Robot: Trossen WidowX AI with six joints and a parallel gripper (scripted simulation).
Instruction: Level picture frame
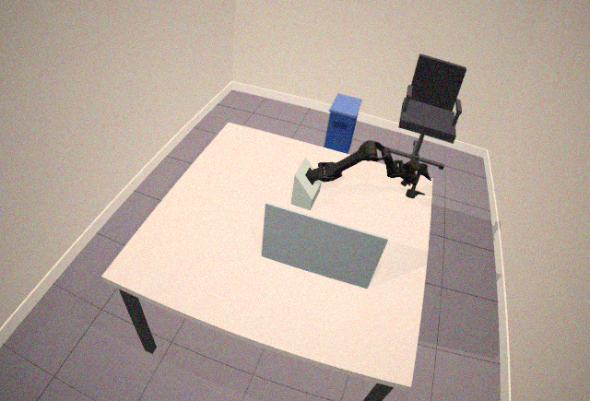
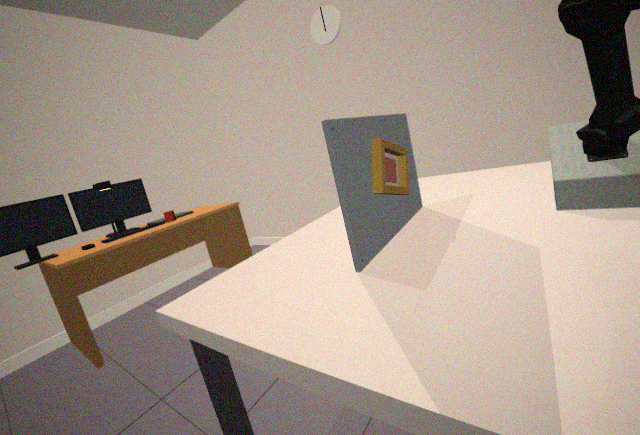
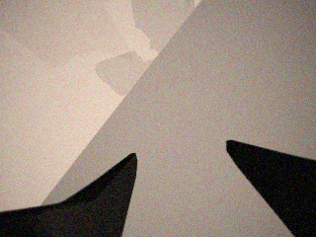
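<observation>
The picture frame is 630 mm ahead of my gripper tip, 390 mm to the right of it and 50 mm above it. Also, from my gripper tip: grey wall panel: 640 mm ahead, 400 mm to the right, 30 mm above.
</observation>
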